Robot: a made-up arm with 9 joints. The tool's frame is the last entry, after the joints. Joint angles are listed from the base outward.
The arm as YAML. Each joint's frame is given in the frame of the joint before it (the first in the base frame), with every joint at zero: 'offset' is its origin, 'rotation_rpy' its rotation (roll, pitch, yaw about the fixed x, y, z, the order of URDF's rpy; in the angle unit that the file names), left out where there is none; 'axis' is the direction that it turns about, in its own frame. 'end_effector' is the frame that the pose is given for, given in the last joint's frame.
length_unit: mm
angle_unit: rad
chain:
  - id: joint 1
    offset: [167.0, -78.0, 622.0]
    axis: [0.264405, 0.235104, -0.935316]
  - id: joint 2
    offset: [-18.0, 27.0, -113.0]
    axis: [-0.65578, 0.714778, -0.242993]
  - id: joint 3
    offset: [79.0, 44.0, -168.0]
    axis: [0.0, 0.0, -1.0]
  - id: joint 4
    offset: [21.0, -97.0, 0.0]
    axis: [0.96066, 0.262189, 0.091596]
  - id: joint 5
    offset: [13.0, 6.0, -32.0]
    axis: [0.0, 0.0, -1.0]
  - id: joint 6
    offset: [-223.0, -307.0, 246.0]
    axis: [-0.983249, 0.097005, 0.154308]
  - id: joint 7
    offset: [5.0, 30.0, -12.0]
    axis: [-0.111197, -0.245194, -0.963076]
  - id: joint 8
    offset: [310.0, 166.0, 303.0]
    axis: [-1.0, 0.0, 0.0]
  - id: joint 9
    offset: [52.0, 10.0, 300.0]
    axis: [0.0, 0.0, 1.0]
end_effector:
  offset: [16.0, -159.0, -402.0]
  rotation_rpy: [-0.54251, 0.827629, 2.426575]
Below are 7 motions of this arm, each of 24 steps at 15 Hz.
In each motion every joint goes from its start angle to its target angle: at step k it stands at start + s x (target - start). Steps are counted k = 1, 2, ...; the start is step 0. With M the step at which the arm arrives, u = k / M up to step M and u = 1 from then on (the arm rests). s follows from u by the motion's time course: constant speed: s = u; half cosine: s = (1 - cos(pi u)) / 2; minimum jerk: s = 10 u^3 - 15 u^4 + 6 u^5.
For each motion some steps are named. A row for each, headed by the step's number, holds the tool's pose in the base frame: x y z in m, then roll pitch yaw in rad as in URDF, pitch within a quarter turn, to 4 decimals.
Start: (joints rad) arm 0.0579 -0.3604 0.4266 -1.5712 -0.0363 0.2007 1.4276 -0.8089 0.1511
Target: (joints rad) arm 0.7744 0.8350 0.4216 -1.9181 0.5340 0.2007 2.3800 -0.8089 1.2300
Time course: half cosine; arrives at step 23
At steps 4, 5, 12, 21, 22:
4: 0.0828 0.4093 0.9090 3.0334 0.2222 -0.7828
5: 0.0992 0.4446 0.8935 2.9573 0.1863 -0.8553
12: 0.2699 0.7421 0.5804 2.2391 -0.3624 -1.2960
21: 0.1460 0.8832 0.2367 1.3666 -0.8137 -0.9292
22: 0.1360 0.8866 0.2324 1.3365 -0.8174 -0.9052

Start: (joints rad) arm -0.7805 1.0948 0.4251 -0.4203 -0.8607 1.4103 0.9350 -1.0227 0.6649
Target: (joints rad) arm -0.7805 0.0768 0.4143 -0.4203 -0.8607 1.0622 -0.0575 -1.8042 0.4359
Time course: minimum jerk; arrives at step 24
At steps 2, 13, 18, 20, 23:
2: 0.4342 0.0800 0.3479 0.4099 -0.2417 -1.3730
13: 0.4411 0.0027 0.3154 0.0858 0.2871 -1.9606
18: 0.3739 -0.0086 0.2595 -0.3259 0.3518 -2.3492
20: 0.3529 -0.0078 0.2479 -0.4169 0.3321 -2.4244
23: 0.3413 -0.0071 0.2422 -0.4622 0.3177 -2.4603

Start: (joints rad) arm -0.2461 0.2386 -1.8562 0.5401 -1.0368 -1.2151 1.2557 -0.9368 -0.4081
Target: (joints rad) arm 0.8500 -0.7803 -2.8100 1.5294 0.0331 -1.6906 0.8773 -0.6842 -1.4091
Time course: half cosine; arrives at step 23
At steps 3, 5, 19, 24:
3: 0.3485 0.5904 0.0537 0.9774 -0.8404 2.3672
5: 0.3753 0.5986 0.0712 1.0783 -0.7998 2.3127
19: 0.8937 0.3413 0.2403 1.8192 0.2821 1.9283
24: 0.9435 0.2676 0.2673 1.8706 0.4144 1.8616

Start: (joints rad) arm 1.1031 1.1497 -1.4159 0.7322 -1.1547 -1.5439 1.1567 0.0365 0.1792
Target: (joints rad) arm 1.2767 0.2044 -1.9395 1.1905 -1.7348 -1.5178 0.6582 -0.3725 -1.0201
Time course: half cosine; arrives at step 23
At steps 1, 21, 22, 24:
1: -0.0564 0.3420 -0.2610 2.6997 -0.7091 -0.8573
21: 0.7817 0.3198 0.3836 -1.8318 -0.6901 -1.2736
22: 0.7857 0.3171 0.3952 -1.8032 -0.6928 -1.2776
24: 0.7870 0.3162 0.3991 -1.7935 -0.6937 -1.2790

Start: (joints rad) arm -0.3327 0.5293 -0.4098 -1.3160 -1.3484 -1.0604 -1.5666 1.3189 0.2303
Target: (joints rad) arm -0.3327 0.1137 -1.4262 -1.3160 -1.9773 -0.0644 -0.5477 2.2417 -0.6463
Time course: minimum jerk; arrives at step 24
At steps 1, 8, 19, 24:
1: 0.0329 0.6868 0.4819 -0.8378 0.4777 -0.9396
8: -0.1423 0.5959 0.4684 -0.5478 0.5291 -0.5201
19: -0.3486 -0.0752 0.4978 0.8571 0.6579 1.5994
24: -0.3177 -0.1323 0.4961 0.9749 0.6422 1.8176

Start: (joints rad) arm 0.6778 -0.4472 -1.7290 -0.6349 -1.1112 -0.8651 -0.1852 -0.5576 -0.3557
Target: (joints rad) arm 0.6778 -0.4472 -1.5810 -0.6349 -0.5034 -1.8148 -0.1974 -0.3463 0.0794
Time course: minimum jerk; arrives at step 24
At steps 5, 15, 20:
5: 0.1818 0.1874 0.9049 -0.6273 0.2366 -2.3069
15: 0.4012 0.0654 1.0547 -1.4616 0.1485 -2.6652
20: 0.4791 -0.0282 1.0682 -1.7769 0.1177 -2.7747

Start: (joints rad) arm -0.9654 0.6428 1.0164 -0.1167 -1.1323 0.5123 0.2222 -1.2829 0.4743
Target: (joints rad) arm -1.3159 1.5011 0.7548 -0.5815 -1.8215 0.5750 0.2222 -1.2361 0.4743
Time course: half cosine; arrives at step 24
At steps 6, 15, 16, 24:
6: 0.4183 0.0833 0.4504 -0.1741 0.4453 -2.5403
15: 0.4200 -0.0420 0.2780 0.3060 -0.2537 -2.5007
16: 0.4203 -0.0655 0.2689 0.3595 -0.3208 -2.5350
24: 0.4193 -0.1740 0.2577 0.6313 -0.5535 -2.7731

